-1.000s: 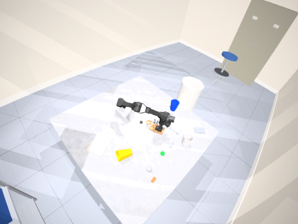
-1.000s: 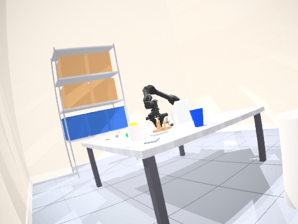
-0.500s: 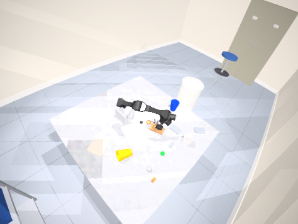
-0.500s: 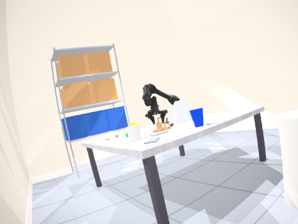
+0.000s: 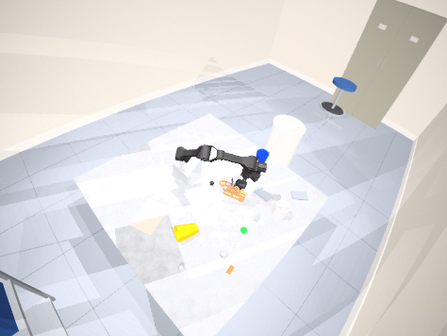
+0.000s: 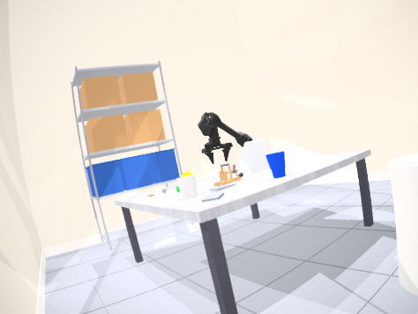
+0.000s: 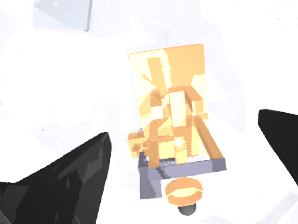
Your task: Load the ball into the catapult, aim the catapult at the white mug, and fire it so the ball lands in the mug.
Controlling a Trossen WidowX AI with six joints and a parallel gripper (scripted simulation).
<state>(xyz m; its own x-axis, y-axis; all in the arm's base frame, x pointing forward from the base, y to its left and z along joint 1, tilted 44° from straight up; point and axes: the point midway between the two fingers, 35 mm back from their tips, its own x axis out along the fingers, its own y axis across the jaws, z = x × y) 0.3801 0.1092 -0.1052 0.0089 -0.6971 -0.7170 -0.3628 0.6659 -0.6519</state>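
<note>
Now: the dark ball 19 cm behind my gripper tip, 8 cm to the right of it and 11 cm below it. Round my gripper tip: white mug 27 cm ahead, 9 cm to the left, 9 cm below; green ball 20 cm ahead, 18 cm to the right, 10 cm below; orange catapult 7 cm behind, 2 cm to the right, 7 cm below.
</note>
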